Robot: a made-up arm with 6 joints.
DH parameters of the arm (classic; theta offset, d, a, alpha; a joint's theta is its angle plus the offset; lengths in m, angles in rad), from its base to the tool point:
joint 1: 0 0.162 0 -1.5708
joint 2: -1.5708 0 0.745 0
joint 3: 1.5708 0.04 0 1.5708
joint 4: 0 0.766 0 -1.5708
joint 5: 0 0 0 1.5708
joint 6: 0 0.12 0 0
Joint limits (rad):
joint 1: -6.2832..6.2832
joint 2: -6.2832..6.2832
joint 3: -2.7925..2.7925
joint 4: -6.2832..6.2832
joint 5: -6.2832..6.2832
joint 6: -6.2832..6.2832
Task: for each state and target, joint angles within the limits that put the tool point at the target. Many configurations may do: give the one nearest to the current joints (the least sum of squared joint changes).
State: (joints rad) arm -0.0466 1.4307 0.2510 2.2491 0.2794 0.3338
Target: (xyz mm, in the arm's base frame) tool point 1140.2 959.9 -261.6
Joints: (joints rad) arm 0.6519 1.5117 0.6469 2.2242 0.3352 0.3338
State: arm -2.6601 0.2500 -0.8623 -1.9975 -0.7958 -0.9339
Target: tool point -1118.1 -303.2 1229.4
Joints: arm -2.9764 1.0168 -0.4071 -2.0469 -0.7831 -0.9339
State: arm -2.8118 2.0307 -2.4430 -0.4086 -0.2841 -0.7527
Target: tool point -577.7 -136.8 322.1
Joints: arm -2.9996 2.7082 -2.3502 -0.3995 -0.2967 -0.7527
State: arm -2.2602 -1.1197 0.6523 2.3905 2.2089 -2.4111
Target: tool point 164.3 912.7 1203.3
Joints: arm -1.6383 -0.9883 0.6515 2.4415 2.2039 -2.4111
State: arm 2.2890 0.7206 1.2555 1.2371 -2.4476 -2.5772
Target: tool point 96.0 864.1 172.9
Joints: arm 1.5008 0.7083 1.8562 1.3219 -2.4374 -2.5772
